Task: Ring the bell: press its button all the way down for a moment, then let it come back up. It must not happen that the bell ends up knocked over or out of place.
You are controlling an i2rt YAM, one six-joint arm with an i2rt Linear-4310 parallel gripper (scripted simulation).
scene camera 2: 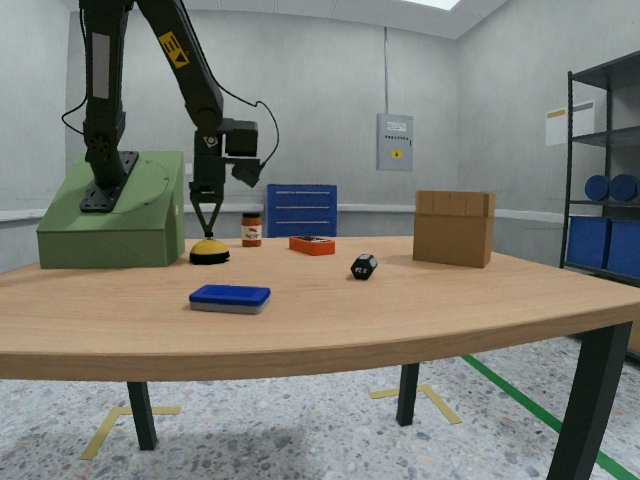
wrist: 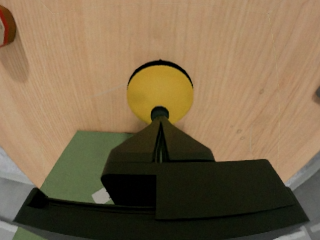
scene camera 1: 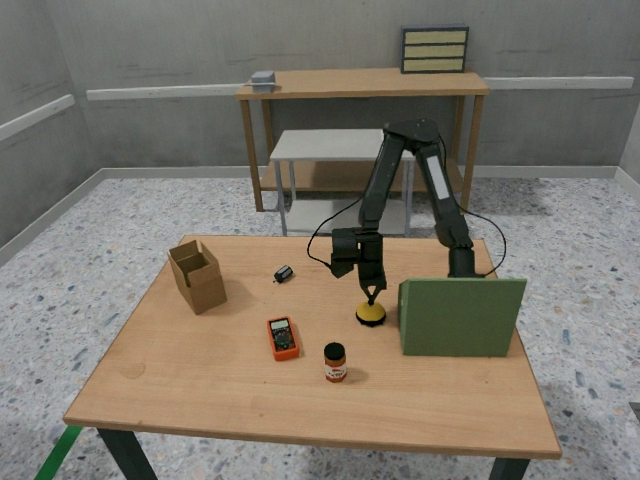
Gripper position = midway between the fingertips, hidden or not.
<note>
In view: my gripper (scene camera 2: pixel 207 231), a blue-topped block (scene camera 2: pixel 216 298), a jar (scene camera 1: pixel 334 353), a cardboard box (scene camera 2: pixel 451 227) and a bell (scene camera 2: pixel 209 251).
The cardboard box also shows in scene camera 1 (scene camera 1: pixel 205 289). The bell shows as well in the wrist view (wrist: pixel 157 83). My gripper also shows in the wrist view (wrist: pixel 160 120). The wrist view does not show the cardboard box: it is out of frame.
</note>
